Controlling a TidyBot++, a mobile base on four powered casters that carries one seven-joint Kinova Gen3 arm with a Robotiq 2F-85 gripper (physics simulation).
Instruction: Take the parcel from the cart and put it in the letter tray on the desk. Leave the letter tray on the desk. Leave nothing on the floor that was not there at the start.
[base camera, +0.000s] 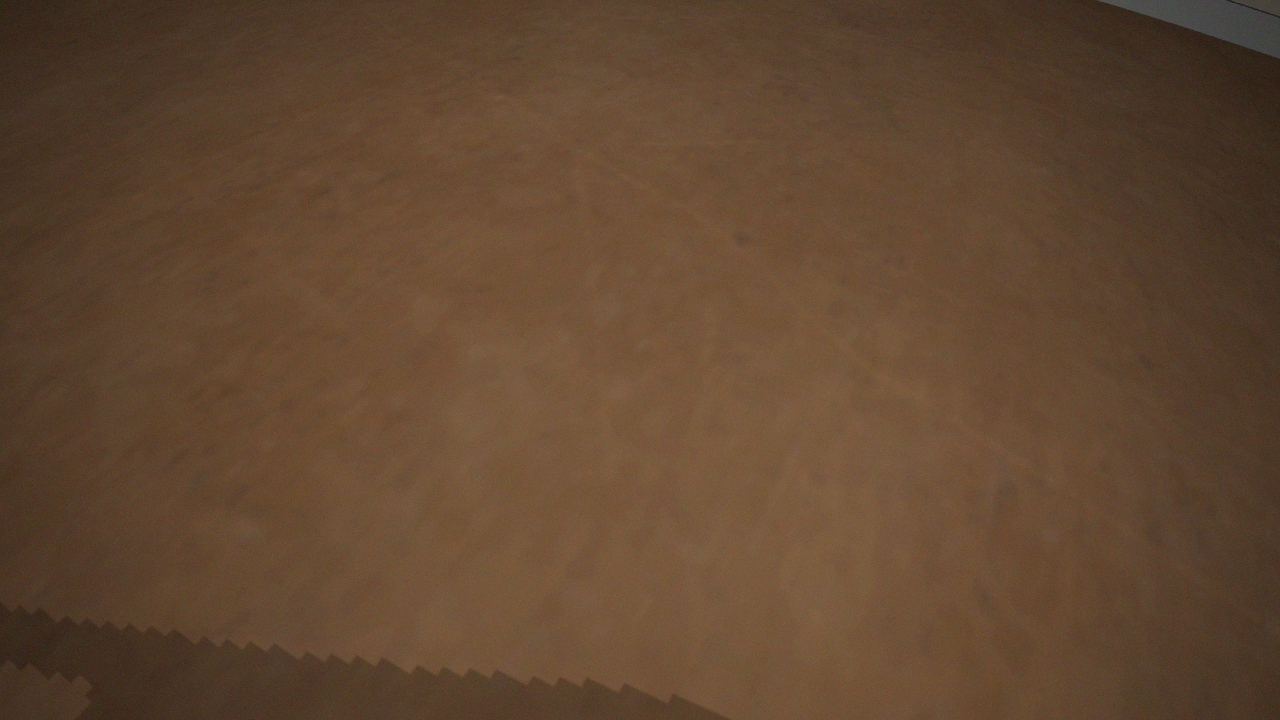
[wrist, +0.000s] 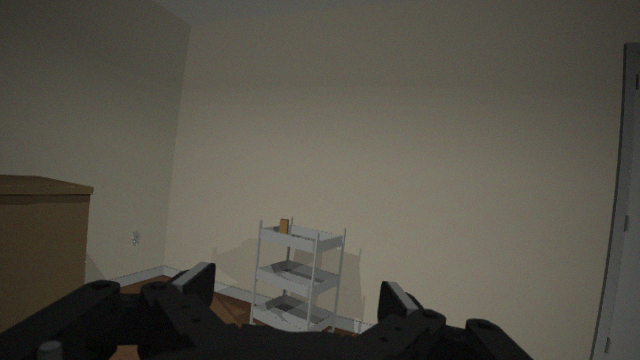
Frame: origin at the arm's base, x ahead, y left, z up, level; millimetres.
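Where they show: gripper, fingertip midpoint: (wrist: 297, 291).
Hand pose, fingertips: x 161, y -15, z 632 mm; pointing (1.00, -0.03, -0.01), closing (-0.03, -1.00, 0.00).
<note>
After its pixels a point has its place.
A small orange-brown parcel (wrist: 284, 226) @(z 354, x 1975, y 66 mm) stands upright in the top tray of the cart, near its left end, in the wrist view. The cart (wrist: 300, 242) @(z 307, x 1757, y -45 mm) is light grey with three tiers and thin corner posts, and stands at a distance near the far wall. My gripper (wrist: 297, 291) @(z 632, x 161, y -15 mm) is open, with its two fingertips wide apart and no object between them. The cart's lower part shows beyond the gap between the fingers. The desk and the letter tray do not show in either view.
A wooden cabinet (wrist: 42, 240) @(z 246, x 1407, y 1216 mm) stands at the left in the wrist view. A door frame (wrist: 612, 200) @(z 753, x 1512, y -1860 mm) is at the right edge. A wall socket (wrist: 135, 238) @(z 6, x 2563, y 1362 mm) is on the left wall. The base camera shows brown floor (base camera: 626, 358) @(z -396, x 480, y -1 mm) and a pale skirting strip (base camera: 1208, 25) @(z -376, x 1741, y -1309 mm) at the top right.
</note>
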